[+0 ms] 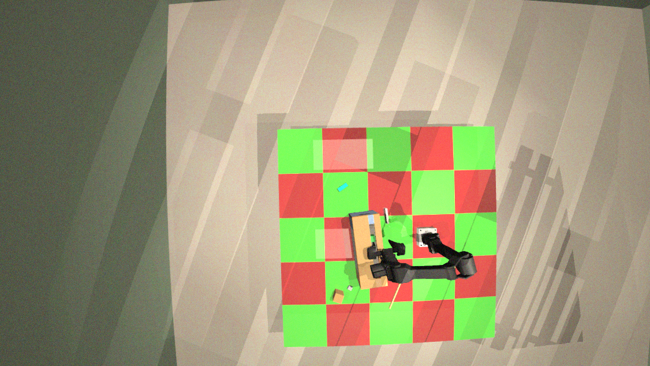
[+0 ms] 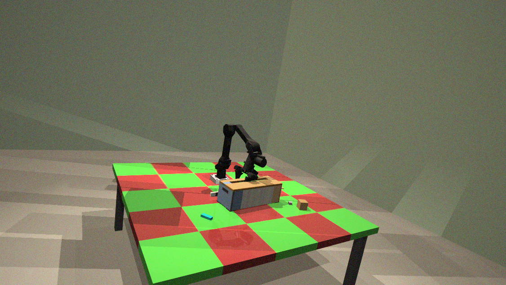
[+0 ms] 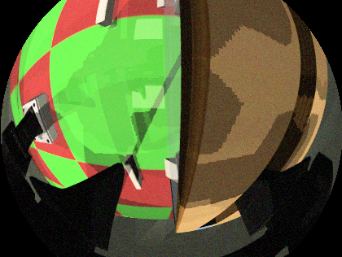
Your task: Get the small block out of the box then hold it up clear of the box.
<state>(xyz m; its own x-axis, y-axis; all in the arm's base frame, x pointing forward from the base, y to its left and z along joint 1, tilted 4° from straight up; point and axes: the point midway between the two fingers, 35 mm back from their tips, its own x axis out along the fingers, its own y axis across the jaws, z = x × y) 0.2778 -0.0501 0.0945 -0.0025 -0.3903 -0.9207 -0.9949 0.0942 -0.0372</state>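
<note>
The green block lies 5 cm ahead of my gripper tip and 3 cm to the right of it. Round my gripper tip: thin yellow stick (3 cm behind, 37 cm to the left, 8 cm below); then tiny grey cube (22 cm ahead, 26 cm to the left, 8 cm below); then brown cube (29 cm ahead, 28 cm to the left, 6 cm below).
</note>
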